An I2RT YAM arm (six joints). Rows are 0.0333 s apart.
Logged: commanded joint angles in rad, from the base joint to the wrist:
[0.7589, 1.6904, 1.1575, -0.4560, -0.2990, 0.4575]
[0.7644, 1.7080, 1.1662, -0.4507, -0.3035, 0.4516]
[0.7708, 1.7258, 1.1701, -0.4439, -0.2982, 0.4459]
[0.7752, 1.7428, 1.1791, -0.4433, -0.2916, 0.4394]
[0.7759, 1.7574, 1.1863, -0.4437, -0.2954, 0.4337]
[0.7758, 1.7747, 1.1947, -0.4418, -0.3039, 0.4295]
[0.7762, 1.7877, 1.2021, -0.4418, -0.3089, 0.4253]
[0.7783, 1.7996, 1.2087, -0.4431, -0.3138, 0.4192]
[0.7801, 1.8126, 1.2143, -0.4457, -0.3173, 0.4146]
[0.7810, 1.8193, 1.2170, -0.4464, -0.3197, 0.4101]
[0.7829, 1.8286, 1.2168, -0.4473, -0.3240, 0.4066]
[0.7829, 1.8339, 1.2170, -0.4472, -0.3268, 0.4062]
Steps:
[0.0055, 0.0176, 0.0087, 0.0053, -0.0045, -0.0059]
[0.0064, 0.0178, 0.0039, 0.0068, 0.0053, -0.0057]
[0.0044, 0.0170, 0.0090, 0.0006, 0.0066, -0.0065]
[0.0007, 0.0146, 0.0072, -0.0004, -0.0038, -0.0057]
[-0.0001, 0.0173, 0.0084, 0.0019, -0.0085, -0.0042]
[0.0004, 0.0130, 0.0074, 0.0000, -0.0050, -0.0042]
[0.0021, 0.0119, 0.0066, -0.0013, -0.0049, -0.0061]
[0.0018, 0.0130, 0.0056, -0.0026, -0.0035, -0.0046]
[0.0009, 0.0067, 0.0027, -0.0007, -0.0024, -0.0045]
[0.0019, 0.0093, -0.0002, -0.0009, -0.0043, -0.0035]
[0.0000, 0.0053, 0.0002, 0.0001, -0.0028, -0.0004]

